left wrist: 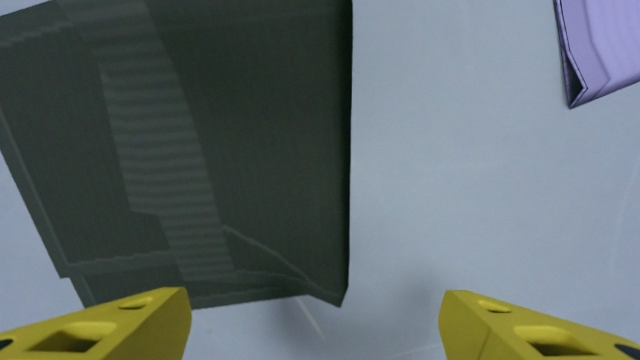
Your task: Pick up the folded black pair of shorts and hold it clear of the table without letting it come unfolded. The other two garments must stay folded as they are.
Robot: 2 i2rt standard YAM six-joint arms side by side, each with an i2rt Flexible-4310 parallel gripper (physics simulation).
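The folded black pair of shorts (270, 140) lies flat on the table at the left and middle of the left wrist view, with its layers stacked and a ribbed lighter band across it. Its lower right corner points down between the fingers' lines. My left gripper (315, 304) is open, its two yellow fingers wide apart at the bottom of the view. The left finger overlaps the lower edge of the shorts in the view; nothing is held. A folded purple garment (612, 40) shows in part at the top right. My right gripper does not show.
The pale grey-blue table (450, 175) lies under both garments, and a stretch of it separates them. The purple garment's near corner stands slightly open at its fold. The third garment does not show in this view.
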